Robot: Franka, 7 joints.
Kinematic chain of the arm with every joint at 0, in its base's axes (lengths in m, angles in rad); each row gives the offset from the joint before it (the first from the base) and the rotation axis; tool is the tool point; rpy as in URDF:
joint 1: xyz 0 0 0.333 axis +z
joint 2: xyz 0 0 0 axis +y
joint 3: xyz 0 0 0.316 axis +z
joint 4: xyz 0.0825 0 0 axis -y
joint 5: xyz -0.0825 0 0.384 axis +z
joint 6: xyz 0 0 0 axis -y
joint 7: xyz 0.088 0 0 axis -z
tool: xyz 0 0 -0.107 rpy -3.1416 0 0
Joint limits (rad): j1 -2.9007..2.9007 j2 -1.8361..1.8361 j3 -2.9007..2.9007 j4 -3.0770..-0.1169 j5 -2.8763..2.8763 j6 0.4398..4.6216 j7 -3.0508..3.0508
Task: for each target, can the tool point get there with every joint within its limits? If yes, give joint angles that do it. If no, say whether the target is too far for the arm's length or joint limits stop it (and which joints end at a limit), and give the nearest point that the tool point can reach.
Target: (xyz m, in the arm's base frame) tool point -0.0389 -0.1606 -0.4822
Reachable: no: joint limits stop it (at a limit: joint 2) | nearest point -0.0444 -0.1834 -0.3523 | short by 0.132 m
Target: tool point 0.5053 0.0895 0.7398
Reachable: yes | joints -0.4188 -0.3298 0.5273 -1.8654 1.3922 2.6040 -0.3506
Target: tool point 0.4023 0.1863 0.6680
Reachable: yes | joints 2.2376 -0.9372 -1.2417 -1.5515 0.4383 0.9447 1.5107
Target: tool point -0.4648 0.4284 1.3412
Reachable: no: too far | nearest point -0.3351 0.3088 1.0598 | short by 0.332 m
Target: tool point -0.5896 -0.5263 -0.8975
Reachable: no: too far | nearest point -0.3813 -0.3404 -0.3094 | short by 0.651 m
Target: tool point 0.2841 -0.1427 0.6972
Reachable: yes | joints -1.1470 -0.6582 0.1439 -2.2475 1.5961 0.9453 -0.0738
